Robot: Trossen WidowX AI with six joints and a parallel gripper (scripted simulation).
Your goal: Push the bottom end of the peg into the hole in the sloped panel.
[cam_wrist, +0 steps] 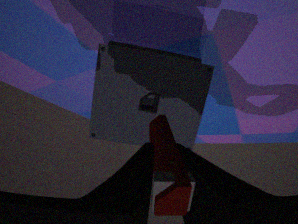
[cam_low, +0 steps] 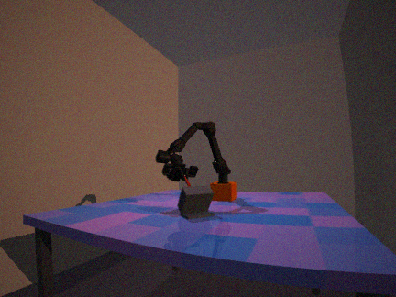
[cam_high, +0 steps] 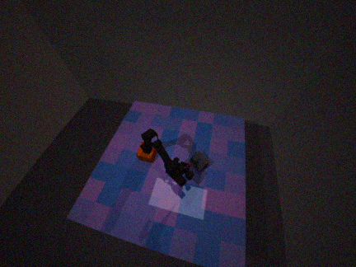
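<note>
The dark grey sloped panel lies 6 cm ahead of my gripper tip, 9 cm to the left of it and 8 cm below it. The rest, counted from my gripper tip: dark red peg 1 cm behind, 1 cm to the right, 1 cm above.
</note>
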